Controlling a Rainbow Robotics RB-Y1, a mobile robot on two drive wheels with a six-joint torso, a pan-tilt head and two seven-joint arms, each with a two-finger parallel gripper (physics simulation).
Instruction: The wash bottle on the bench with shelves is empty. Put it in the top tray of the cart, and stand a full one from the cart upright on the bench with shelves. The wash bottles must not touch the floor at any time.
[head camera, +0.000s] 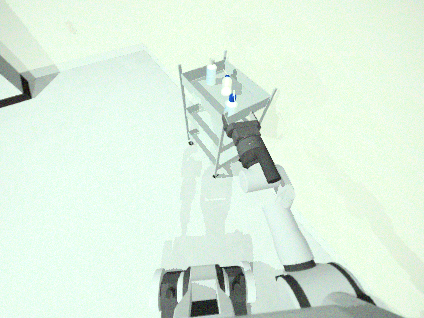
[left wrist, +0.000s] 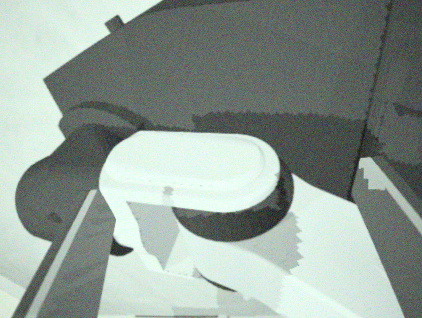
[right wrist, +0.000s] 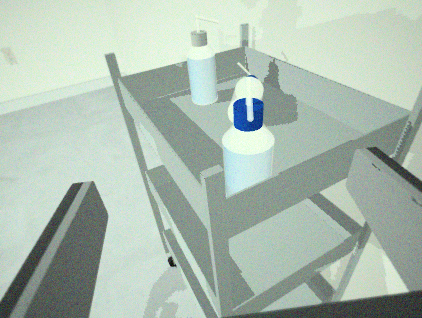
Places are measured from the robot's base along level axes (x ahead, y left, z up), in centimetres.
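Pixels of known places: left gripper, between the fingertips: (left wrist: 228, 190); right gripper, between the fingertips: (head camera: 237, 114) (right wrist: 227, 182).
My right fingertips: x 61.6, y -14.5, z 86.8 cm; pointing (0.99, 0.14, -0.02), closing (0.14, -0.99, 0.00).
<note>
Behind a point stands the place of what it marks.
The cart (head camera: 220, 145) @[y -12.9, x 72.0, z 51.9 cm] (right wrist: 216, 240) @[y -12.6, x 71.9, z 68.5 cm] carries three wash bottles in its top tray. A blue-capped bottle with light blue contents (head camera: 230, 107) @[y -15.7, x 77.2, z 76.3 cm] (right wrist: 248, 162) @[y -16.5, x 77.1, z 75.2 cm] stands at the near corner. A white, empty-looking bottle with a blue cap (head camera: 226, 86) (right wrist: 249, 89) is behind it, partly hidden, and seems to lie or lean with its cap away. A grey-capped bottle with light blue contents (head camera: 211, 75) @[y -8.8, x 108.6, z 72.9 cm] (right wrist: 202, 80) @[y -9.1, x 108.6, z 72.0 cm] stands at the far left. My right gripper (head camera: 239, 117) @[y -14.5, x 61.6, z 86.9 cm] (right wrist: 227, 182) @[y -14.5, x 61.6, z 86.9 cm] is open and empty, facing the near corner. My left gripper (left wrist: 228, 190) @[y 21.5, x -17.8, z 42.7 cm] is open and empty. The bench does not show clearly.
The cart's corner posts rise above the tray rim, and lower shelves sit beneath it. A wall stands behind and to the right of the cart. A dark-edged piece (head camera: 25, 92) @[y 188.2, x 180.3, z 7.3 cm] shows at the far left. White and dark parts of the robot's own body fill the left wrist view.
</note>
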